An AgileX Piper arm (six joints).
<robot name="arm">
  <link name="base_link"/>
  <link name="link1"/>
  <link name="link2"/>
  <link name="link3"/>
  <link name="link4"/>
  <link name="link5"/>
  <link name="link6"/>
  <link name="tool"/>
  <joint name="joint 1" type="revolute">
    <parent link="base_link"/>
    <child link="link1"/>
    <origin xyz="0 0 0.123" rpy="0 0 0"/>
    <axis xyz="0 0 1"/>
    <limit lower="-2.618" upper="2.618"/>
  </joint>
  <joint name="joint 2" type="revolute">
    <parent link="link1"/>
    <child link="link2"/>
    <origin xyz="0 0 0" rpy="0 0 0"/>
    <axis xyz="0 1 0"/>
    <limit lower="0" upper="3.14"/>
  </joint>
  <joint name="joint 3" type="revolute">
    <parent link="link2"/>
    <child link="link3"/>
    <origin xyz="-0.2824 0 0.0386" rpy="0 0 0"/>
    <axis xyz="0 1 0"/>
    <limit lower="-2.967" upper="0"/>
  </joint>
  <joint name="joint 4" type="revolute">
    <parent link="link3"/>
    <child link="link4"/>
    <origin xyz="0.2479 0 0.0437" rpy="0 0 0"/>
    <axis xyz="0.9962 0 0.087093"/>
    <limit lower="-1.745" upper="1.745"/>
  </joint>
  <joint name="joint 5" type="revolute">
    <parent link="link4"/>
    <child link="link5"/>
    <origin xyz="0 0 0" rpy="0 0 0"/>
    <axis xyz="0 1 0"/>
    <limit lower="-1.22" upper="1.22"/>
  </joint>
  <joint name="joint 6" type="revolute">
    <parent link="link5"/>
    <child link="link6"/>
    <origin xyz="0.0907 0 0.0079" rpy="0 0 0"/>
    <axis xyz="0.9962 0 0.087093"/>
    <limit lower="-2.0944" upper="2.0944"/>
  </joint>
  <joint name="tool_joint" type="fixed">
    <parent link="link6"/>
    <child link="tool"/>
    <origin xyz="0 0 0" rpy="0 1.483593 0"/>
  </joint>
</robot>
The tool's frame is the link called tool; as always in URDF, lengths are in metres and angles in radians.
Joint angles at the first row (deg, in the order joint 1, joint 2, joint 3, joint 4, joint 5, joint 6):
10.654 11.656 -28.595 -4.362 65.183 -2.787
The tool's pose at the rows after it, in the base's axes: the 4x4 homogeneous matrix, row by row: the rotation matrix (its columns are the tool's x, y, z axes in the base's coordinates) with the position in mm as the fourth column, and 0 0 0 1 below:
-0.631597, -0.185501, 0.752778, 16.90; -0.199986, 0.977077, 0.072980, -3.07; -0.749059, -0.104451, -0.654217, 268.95; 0, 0, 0, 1
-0.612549, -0.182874, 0.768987, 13.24; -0.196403, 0.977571, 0.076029, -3.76; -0.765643, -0.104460, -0.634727, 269.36; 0, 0, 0, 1
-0.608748, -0.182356, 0.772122, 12.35; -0.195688, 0.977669, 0.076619, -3.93; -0.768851, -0.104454, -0.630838, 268.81; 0, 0, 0, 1
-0.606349, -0.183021, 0.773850, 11.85; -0.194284, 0.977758, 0.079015, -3.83; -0.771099, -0.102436, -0.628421, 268.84; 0, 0, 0, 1
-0.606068, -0.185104, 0.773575, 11.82; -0.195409, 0.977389, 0.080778, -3.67; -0.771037, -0.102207, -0.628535, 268.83; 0, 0, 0, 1
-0.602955, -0.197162, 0.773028, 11.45; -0.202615, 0.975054, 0.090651, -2.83; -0.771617, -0.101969, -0.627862, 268.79; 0, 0, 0, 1
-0.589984, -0.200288, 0.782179, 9.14; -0.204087, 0.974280, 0.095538, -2.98; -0.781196, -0.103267, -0.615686, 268.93; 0, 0, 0, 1
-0.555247, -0.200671, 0.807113, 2.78; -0.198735, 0.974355, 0.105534, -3.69; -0.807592, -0.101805, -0.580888, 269.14; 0, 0, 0, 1
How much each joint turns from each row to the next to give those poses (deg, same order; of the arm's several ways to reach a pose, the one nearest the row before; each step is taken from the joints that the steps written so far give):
0.000 -2.444 0.332 0.097 -0.101 0.001
0.001 -1.456 -0.010 -0.001 0.000 0.001
0.003 -0.417 0.127 -0.002 0.000 0.002
-0.006 -0.187 -0.001 0.133 0.000 -0.005
0.000 -0.002 0.000 0.113 0.001 -0.114
-0.001 -0.092 0.001 0.622 0.000 -0.702
0.003 -0.905 -0.001 0.194 0.001 -0.300
-0.002 -2.509 0.000 0.332 -0.002 -0.208

